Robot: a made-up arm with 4 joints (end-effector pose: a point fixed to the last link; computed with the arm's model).
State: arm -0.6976 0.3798 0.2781 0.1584
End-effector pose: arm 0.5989 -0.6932 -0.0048 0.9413 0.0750 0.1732 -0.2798
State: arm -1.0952 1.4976 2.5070 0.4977
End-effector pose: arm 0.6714 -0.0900 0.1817 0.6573 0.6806 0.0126 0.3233
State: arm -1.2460 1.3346 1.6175 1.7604
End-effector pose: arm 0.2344 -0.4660 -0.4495 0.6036 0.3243 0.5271 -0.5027
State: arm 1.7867 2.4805 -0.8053 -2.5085
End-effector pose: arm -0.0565 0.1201 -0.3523 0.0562 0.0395 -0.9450 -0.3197
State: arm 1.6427 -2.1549 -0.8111 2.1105
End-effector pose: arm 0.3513 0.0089 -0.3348 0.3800 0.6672 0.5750 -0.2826
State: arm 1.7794 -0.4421 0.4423 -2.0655
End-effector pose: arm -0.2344 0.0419 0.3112 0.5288 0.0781 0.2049 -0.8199
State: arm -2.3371 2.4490 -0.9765 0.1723
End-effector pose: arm -0.6246 0.4055 -0.3511 0.0581 -0.5266 -0.7794 0.3344
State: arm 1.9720 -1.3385 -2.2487 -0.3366
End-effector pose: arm 0.5876 -0.0358 -0.3147 0.7839 0.5781 0.2251 0.0235
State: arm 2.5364 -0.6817 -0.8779 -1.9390
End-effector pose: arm -0.1559 0.1935 0.4775 0.2130 -0.2248 0.2474 -0.9181
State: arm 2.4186 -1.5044 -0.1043 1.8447
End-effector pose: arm 0.4806 0.2851 0.1341 0.7102 0.5588 0.3931 0.1699
